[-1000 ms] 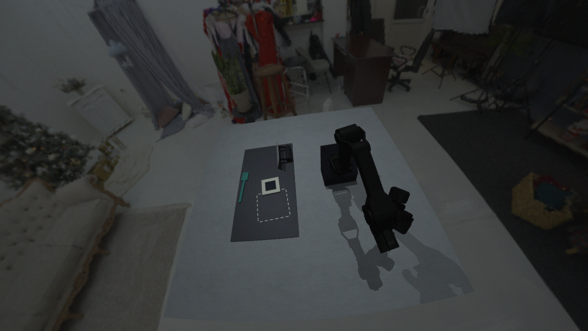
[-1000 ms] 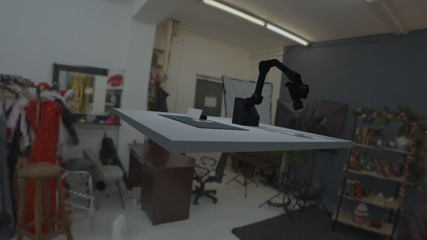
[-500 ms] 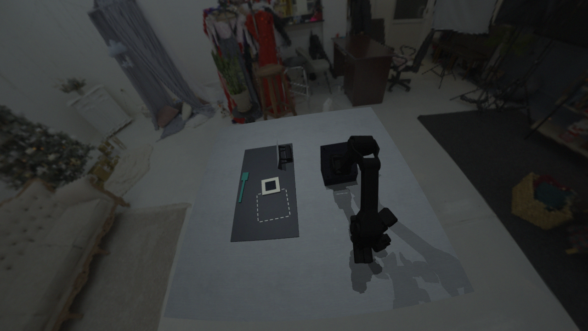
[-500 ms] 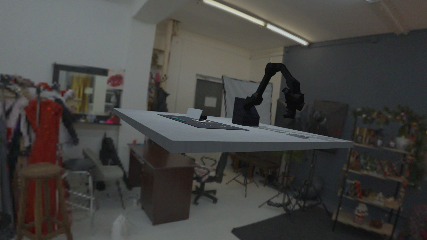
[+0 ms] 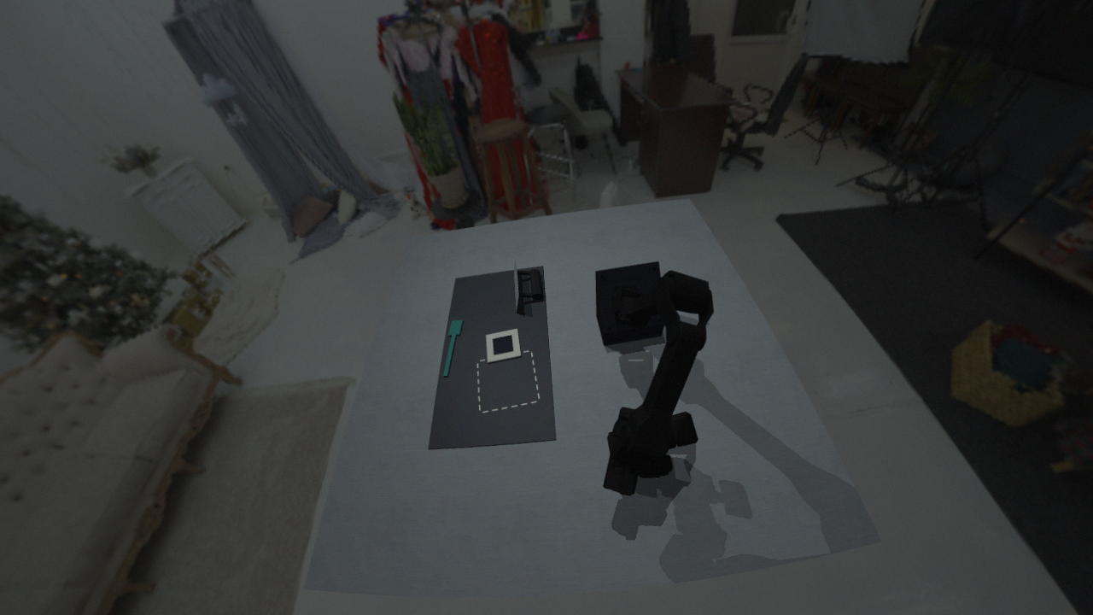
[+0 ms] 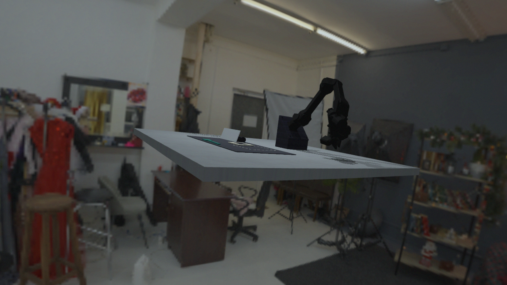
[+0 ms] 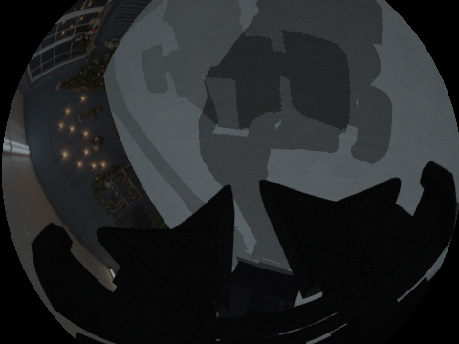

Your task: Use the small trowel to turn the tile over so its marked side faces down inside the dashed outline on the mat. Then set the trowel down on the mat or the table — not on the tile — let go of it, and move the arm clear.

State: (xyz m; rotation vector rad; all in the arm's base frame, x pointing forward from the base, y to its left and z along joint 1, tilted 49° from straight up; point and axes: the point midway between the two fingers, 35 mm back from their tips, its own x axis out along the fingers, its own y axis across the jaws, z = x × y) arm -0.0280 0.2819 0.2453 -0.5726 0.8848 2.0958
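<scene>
The tile is 410 mm ahead of my gripper tip, 330 mm to the right of it and 50 mm below it. Also, from my gripper tip: teal trowel (580 mm ahead, 360 mm to the right, 50 mm below); dark mat (440 mm ahead, 340 mm to the right, 70 mm below).
</scene>
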